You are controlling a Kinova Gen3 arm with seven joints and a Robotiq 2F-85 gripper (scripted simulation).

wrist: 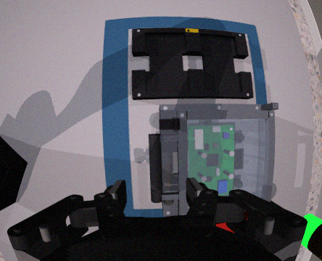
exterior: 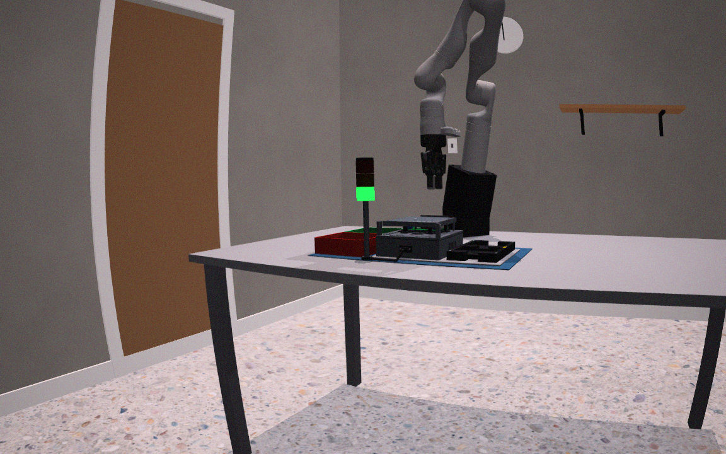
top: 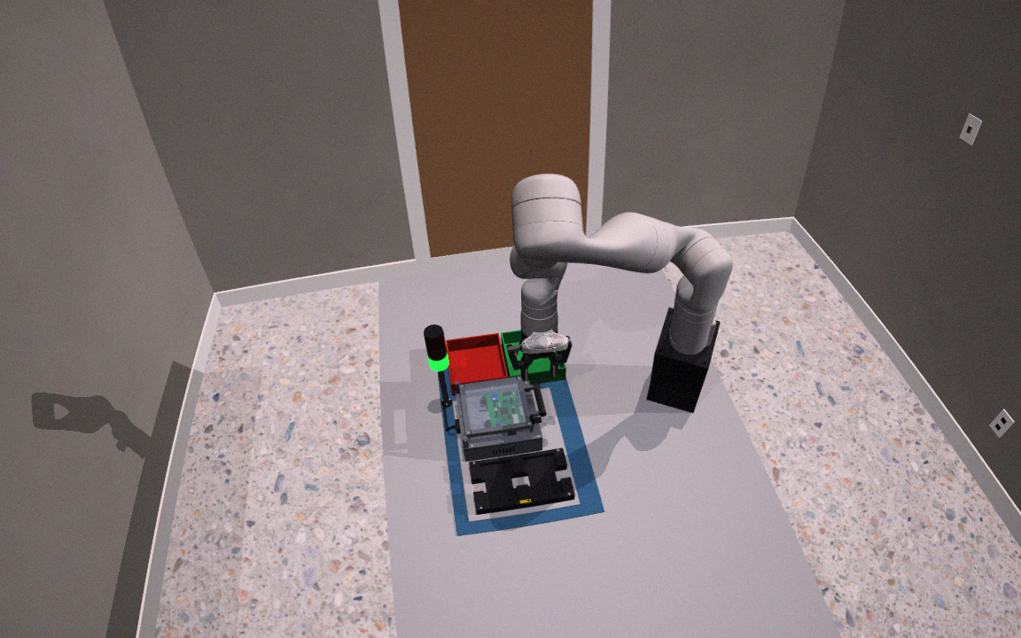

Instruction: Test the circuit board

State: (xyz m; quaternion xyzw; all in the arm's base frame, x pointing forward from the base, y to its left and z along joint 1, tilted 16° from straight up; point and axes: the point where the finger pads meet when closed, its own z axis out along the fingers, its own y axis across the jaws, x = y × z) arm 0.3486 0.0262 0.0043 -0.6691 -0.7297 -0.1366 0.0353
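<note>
Now: the latch hook 100 mm below my hand, 60 mm to the left of it and 20 mm ahead of it. Round my hand: green circuit board (120 mm below, 80 mm ahead, 10 mm to the left); green bin (200 mm to the right, 170 mm below); lid (100 mm below, 90 mm ahead, 10 mm to the left).
</note>
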